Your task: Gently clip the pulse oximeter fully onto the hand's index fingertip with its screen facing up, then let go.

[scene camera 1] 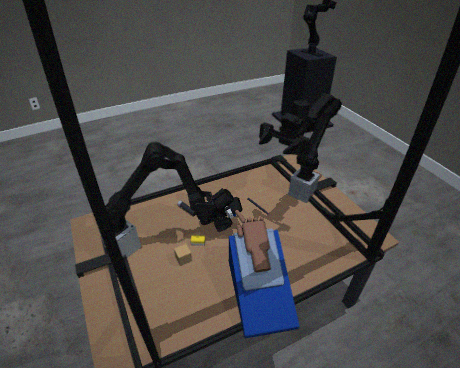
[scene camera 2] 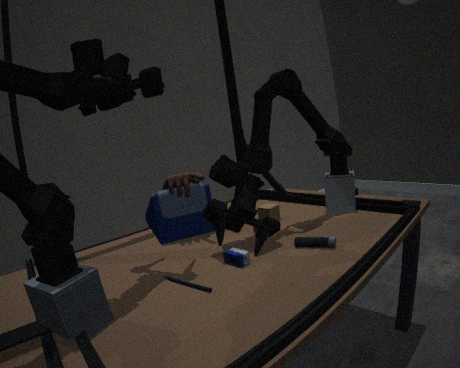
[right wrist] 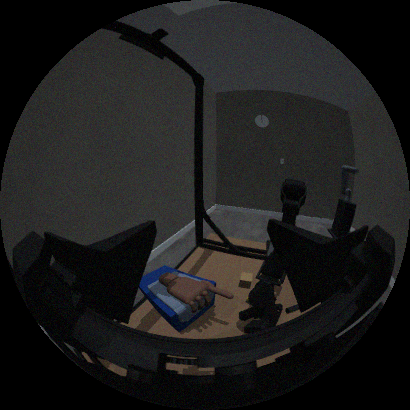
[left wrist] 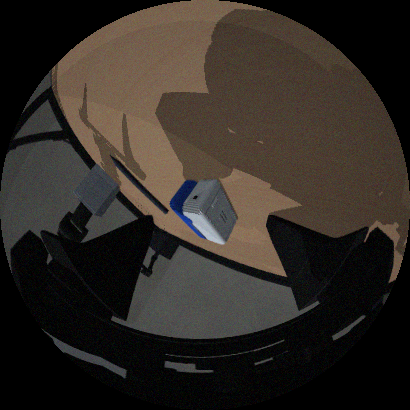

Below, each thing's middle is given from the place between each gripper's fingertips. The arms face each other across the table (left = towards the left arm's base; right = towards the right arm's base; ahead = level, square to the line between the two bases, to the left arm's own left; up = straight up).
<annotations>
My left hand is 10 mm short of the pulse oximeter (left wrist: 203,206), 10 mm to the left of it and 10 mm above it.
Right now my right hand is 18 cm short of the pulse oximeter, 7 cm to the right of it and 42 cm above it.
</annotations>
